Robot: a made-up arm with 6 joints.
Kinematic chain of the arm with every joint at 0, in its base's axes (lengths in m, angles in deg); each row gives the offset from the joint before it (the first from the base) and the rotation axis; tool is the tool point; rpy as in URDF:
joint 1: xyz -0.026 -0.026 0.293 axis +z
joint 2: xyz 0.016 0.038 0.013 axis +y
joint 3: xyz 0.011 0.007 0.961 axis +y
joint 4: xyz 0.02 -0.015 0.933 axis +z
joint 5: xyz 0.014 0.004 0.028 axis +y
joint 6: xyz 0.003 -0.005 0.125 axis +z
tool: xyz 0.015 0.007 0.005 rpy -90 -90 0
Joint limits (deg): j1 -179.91..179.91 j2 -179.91..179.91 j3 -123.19..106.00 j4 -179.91..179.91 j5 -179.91..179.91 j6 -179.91..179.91
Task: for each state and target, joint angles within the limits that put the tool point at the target. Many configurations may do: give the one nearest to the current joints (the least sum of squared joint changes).
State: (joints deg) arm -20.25 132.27 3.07 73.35 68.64 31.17
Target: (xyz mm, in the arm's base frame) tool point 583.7 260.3 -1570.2
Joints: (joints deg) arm 11.72 156.56 5.90 73.57 55.64 32.47
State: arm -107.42 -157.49 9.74 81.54 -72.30 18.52
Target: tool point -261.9 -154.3 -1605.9
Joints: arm -133.66 -179.91 -14.52 81.65 -86.45 19.76
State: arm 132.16 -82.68 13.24 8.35 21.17 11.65
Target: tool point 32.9 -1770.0 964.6
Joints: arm 93.72 -93.85 39.63 9.72 29.66 11.31
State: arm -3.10 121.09 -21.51 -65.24 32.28 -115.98
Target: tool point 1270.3 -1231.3 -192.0
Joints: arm -40.69 132.23 -52.83 -68.80 39.49 -115.08
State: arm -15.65 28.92 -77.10 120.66 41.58 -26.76
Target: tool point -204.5 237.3 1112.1
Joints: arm -31.81 45.40 -123.19 134.10 61.76 -25.15
